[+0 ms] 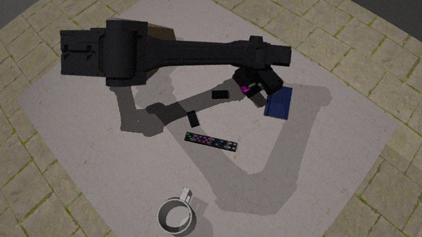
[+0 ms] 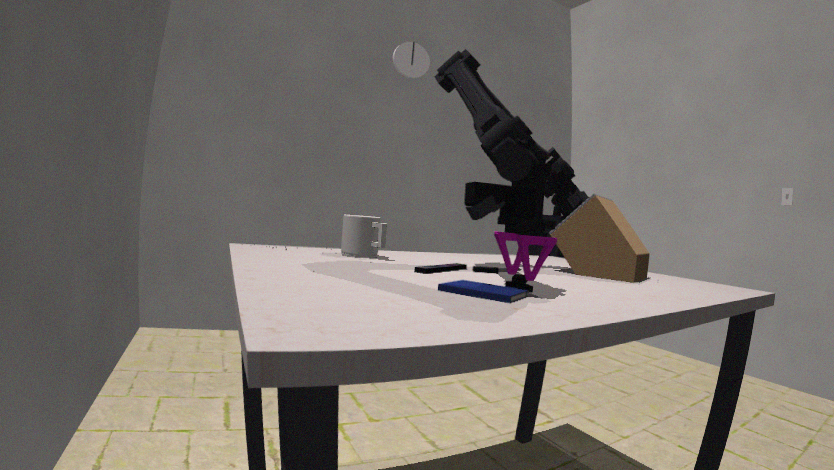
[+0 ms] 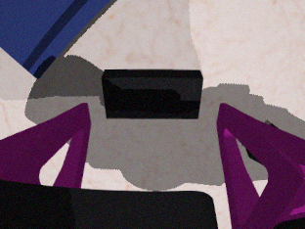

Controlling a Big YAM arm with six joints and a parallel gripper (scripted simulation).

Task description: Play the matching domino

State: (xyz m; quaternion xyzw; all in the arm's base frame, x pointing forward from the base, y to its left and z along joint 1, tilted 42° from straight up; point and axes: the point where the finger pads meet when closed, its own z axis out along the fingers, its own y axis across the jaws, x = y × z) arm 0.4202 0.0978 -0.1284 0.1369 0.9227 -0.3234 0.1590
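Now: the domino 2 cm below my hand. From my hand the other things lie so: blue book: 10 cm ahead, 1 cm to the left, 2 cm below; then mug: 7 cm ahead, 47 cm to the right, 1 cm above.
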